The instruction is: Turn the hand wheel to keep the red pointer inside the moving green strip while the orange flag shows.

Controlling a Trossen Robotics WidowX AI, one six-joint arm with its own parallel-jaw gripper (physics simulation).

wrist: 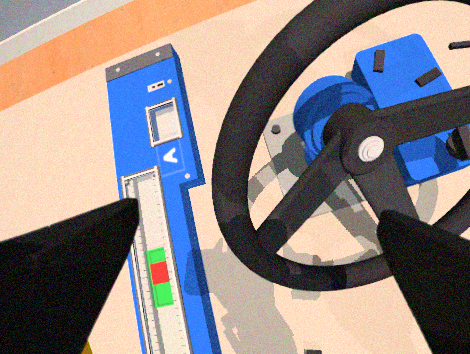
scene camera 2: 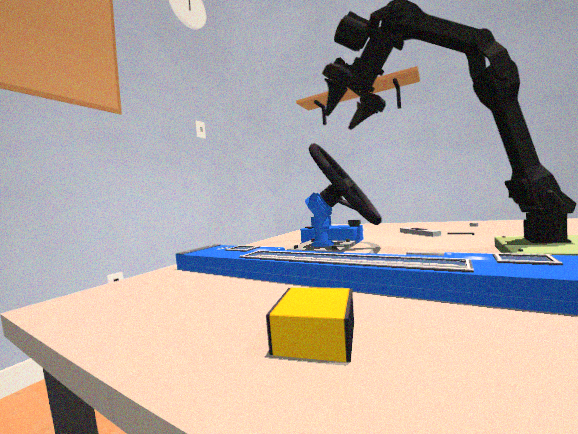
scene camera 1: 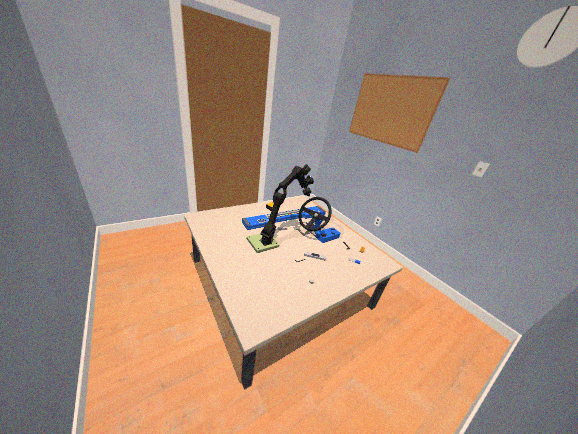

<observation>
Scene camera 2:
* my gripper: 338, 122
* yellow block: 315, 323, on the table
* black hand wheel: 342, 185
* blue mount: 321, 221
</observation>
